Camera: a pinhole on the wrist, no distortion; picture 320 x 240 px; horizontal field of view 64.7 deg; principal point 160.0 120.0 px. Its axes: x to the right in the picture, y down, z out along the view. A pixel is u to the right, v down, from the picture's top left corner.
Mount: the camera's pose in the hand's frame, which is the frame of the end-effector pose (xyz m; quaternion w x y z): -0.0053 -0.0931 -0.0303 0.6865 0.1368 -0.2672 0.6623
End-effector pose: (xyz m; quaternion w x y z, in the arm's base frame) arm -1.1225 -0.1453 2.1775 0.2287 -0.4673 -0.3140 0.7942
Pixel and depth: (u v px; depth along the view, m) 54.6 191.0 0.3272
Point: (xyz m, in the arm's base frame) -1.1567 -0.0253 2.5920
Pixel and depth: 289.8 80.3 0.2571
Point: -1.3364 -0.1423 2.3714
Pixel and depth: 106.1 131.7 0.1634
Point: -1.1622 -0.0502 2.3831
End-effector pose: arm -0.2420 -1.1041 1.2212 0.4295 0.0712 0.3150 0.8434
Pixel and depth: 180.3 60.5 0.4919
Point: 0.1381 -0.7514 1.3470
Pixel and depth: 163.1 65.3 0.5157
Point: 0.1706 -0.7397 1.3248
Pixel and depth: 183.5 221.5 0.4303
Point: 0.2291 -1.0322 1.3448
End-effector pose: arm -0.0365 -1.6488 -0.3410 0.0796 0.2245 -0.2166 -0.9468
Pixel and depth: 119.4 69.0 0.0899
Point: -0.0591 -1.4945 -0.3778
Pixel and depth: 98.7 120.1 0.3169
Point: -0.0846 -1.2691 -0.3124
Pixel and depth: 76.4 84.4 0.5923
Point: -0.2080 -0.9834 -0.2991
